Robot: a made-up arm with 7 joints. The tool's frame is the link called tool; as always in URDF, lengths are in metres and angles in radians.
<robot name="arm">
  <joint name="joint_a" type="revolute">
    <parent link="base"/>
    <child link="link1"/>
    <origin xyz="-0.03 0.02 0.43" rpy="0 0 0"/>
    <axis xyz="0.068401 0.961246 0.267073"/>
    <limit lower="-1.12" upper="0.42" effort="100" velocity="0.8"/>
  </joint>
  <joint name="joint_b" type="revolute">
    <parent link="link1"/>
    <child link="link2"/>
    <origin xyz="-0.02 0.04 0.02" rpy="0 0 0"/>
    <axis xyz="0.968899 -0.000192 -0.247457"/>
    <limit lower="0.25" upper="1.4" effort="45" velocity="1.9"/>
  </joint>
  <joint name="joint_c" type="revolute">
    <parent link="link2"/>
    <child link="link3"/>
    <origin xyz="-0.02 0.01 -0.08" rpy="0 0 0"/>
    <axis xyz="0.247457 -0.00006 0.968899"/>
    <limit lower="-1.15" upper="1.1" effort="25" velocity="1.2"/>
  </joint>
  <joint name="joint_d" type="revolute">
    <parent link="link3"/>
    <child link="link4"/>
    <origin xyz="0.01 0.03 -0.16" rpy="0 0 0"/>
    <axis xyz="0.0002 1 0.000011"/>
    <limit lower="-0.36" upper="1.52" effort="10" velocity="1"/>
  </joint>
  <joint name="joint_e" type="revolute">
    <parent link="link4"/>
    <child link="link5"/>
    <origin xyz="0.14 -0.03 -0.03" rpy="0 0 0"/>
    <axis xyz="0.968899 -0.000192 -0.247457"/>
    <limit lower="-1.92" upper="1.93" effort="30" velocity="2.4"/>
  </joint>
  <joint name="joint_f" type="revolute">
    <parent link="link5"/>
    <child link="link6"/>
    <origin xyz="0.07 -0.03 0.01" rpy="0 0 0"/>
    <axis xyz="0.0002 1 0.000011"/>
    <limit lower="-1.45" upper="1.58" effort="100" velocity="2.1"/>
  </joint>
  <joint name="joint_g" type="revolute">
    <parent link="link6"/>
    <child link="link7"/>
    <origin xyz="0.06 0 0" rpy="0 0 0"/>
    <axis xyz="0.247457 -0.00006 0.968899"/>
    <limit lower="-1.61" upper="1.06" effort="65" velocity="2.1"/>
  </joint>
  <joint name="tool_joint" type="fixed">
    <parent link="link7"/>
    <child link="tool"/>
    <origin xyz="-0.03 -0.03 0" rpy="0 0 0"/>
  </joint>
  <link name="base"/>
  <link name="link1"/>
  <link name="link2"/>
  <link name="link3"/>
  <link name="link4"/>
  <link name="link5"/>
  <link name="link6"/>
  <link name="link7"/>
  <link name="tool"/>
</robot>
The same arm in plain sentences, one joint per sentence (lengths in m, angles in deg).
The arm has seven revolute joints in a row. What follows holds with every joint at zero, and every direction is one of the base frame's.
The first joint lies 0.03 m along -x and 0.02 m along +y and 0.43 m along +z from the base frame's origin and rotates about the direction (0.068403, 0.961235, 0.26711), from -64.17 to 24.06 deg.
The second joint lies 0.02 m along -x and 0.04 m along +y and 0.02 m along +z from the first joint and rotates about the direction (0.968889, -0.0002, -0.247497), from 14.32 to 80.21 deg.
The third joint lies 0.02 m along -x and 0.01 m along +y and 0.08 m along -z from the second joint and rotates about the direction (0.247497, -0.0001, 0.968889), from -65.89 to 63.03 deg.
The fourth joint lies 0.01 m along +x and 0.03 m along +y and 0.16 m along -z from the third joint and rotates about the direction (0.0002, 1, 0), from -20.63 to 87.09 deg.
The fifth joint lies 0.14 m along +x and 0.03 m along -y and 0.03 m along -z from the fourth joint and rotates about the direction (0.968889, -0.0002, -0.247497), from -110.01 to 110.58 deg.
The sixth joint lies 0.07 m along +x and 0.03 m along -y and 0.01 m along +z from the fifth joint and rotates about the direction (0.0002, 1, 0), from -83.08 to 90.53 deg.
The seventh joint lies 0.06 m along +x from the sixth joint and rotates about the direction (0.247497, -0.0001, 0.968889), from -92.25 to 60.73 deg.
The tool frame, which is the frame that the pose is given for, lies 0.03 m along -x and 0.03 m along -y from the seventh joint; its axes are parallel to the base frame's.

